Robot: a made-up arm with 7 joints.
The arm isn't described. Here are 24 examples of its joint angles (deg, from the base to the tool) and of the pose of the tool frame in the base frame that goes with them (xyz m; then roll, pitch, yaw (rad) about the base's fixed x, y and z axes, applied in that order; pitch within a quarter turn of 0, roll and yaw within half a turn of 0).
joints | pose
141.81 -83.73 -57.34 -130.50 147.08 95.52 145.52 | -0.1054 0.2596 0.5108 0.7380 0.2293 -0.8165
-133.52 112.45 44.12 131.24 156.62 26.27 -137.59 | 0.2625 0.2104 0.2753 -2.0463 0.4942 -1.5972
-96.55 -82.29 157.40 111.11 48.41 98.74 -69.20 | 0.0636 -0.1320 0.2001 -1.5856 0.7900 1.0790
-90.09 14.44 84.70 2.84 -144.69 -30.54 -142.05 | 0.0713 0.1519 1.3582 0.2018 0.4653 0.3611
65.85 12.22 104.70 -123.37 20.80 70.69 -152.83 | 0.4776 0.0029 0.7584 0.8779 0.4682 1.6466
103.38 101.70 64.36 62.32 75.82 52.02 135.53 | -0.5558 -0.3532 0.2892 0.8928 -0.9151 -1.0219
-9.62 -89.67 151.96 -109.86 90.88 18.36 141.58 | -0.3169 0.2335 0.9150 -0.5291 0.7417 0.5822
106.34 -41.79 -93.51 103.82 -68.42 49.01 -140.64 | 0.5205 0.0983 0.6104 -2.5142 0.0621 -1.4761
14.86 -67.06 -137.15 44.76 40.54 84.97 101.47 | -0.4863 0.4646 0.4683 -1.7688 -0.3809 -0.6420
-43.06 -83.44 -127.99 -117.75 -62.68 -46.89 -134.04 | 0.1379 -0.2585 0.7919 0.6179 -0.5084 2.9878
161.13 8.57 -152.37 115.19 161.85 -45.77 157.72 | 0.3563 -0.1458 0.6403 2.8725 -0.5079 0.9185
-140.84 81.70 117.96 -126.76 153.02 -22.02 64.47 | -0.3988 -0.2099 0.3755 2.4742 -0.6454 -1.0775
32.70 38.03 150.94 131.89 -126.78 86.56 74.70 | -0.2217 -0.1373 0.8420 1.2181 -0.3968 -0.1627
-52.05 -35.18 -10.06 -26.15 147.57 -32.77 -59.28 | -0.2989 -0.4768 1.1395 -0.3868 -0.5799 1.0664
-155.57 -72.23 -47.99 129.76 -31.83 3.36 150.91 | -0.1603 -0.2975 0.7361 -1.3215 0.2269 1.8257
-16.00 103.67 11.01 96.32 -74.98 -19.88 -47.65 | 0.2704 -0.0639 -0.0519 2.5621 -0.0415 -0.1961
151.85 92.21 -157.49 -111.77 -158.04 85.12 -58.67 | -0.1461 0.0365 0.1861 -0.5816 1.0437 0.1124
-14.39 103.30 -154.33 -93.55 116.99 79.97 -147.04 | 0.2778 0.0306 -0.0008 1.9756 0.0652 -2.2045
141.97 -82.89 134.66 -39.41 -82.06 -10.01 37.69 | 0.7152 0.2109 0.8181 -0.5029 -1.0711 -2.6097
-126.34 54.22 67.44 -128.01 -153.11 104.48 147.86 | -0.1428 -0.1191 0.6090 2.6272 0.1348 2.3848
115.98 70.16 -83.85 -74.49 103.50 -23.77 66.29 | -0.6124 -0.3350 0.7581 0.6114 0.8064 -2.6386
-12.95 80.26 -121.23 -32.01 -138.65 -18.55 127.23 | 0.8561 0.0089 0.4390 -1.8101 -0.7525 -1.3299
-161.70 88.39 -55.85 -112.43 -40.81 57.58 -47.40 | -0.1496 0.3753 0.8367 -0.3453 -0.3556 -0.2141
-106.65 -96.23 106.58 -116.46 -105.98 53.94 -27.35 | -0.2981 -0.2388 0.6768 -0.1354 0.4019 2.0029
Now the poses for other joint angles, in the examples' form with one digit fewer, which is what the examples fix.
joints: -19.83 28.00 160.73 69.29 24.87 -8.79 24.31
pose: -0.046 -0.244 1.173 0.260 0.594 -1.728
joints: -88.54 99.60 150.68 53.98 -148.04 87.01 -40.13
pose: 0.178 0.739 0.620 2.618 -0.484 2.058
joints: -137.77 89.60 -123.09 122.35 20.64 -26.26 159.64
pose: -0.281 -0.177 0.775 -0.085 0.841 -2.241
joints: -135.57 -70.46 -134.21 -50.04 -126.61 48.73 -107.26
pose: 0.575 -0.136 0.955 -1.388 -0.689 -0.928
